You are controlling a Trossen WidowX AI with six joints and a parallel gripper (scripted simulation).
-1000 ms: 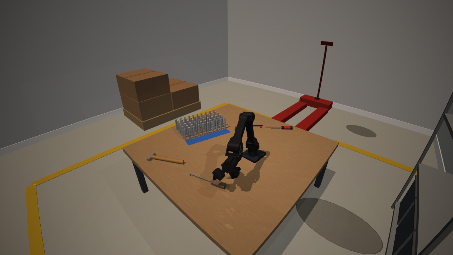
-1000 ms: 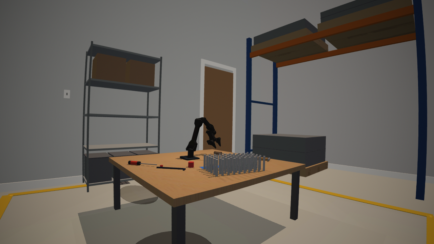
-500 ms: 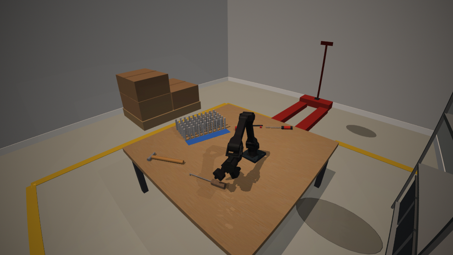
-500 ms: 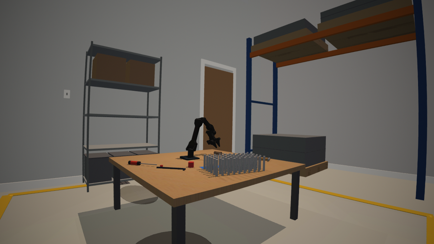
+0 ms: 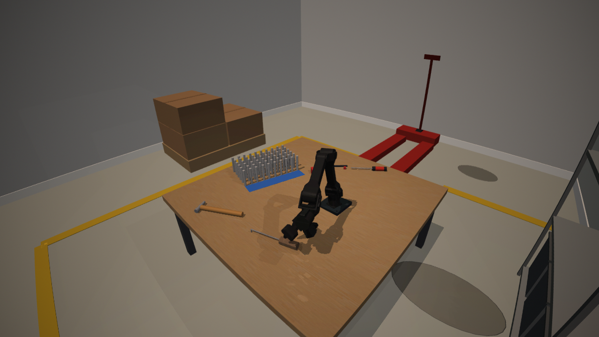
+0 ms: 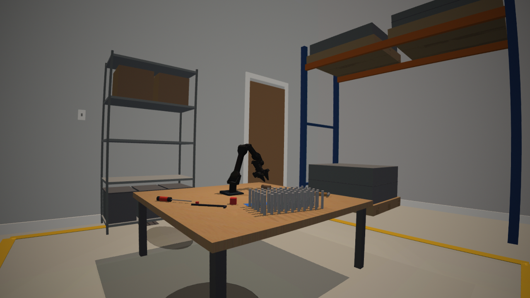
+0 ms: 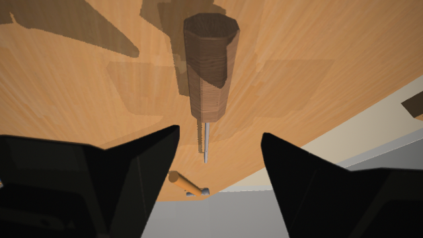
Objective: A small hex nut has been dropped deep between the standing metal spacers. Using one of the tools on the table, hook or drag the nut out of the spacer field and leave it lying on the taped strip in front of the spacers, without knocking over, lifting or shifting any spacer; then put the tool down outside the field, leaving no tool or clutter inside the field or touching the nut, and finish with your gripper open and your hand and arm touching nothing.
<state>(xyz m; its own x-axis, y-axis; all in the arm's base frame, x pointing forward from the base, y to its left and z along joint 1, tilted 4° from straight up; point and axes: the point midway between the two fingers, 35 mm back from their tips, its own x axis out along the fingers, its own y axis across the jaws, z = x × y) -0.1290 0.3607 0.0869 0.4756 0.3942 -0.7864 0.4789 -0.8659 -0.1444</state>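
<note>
The hook tool lies 9 cm ahead of my gripper tip, 6 cm below it and 5 cm to the left of it. Round my gripper tip: red cube 52 cm to the right, 47 cm ahead, 5 cm below; blue taped strip 55 cm ahead, 26 cm to the right, 7 cm below; hex nut 71 cm ahead, 31 cm to the right, 7 cm below.
</note>
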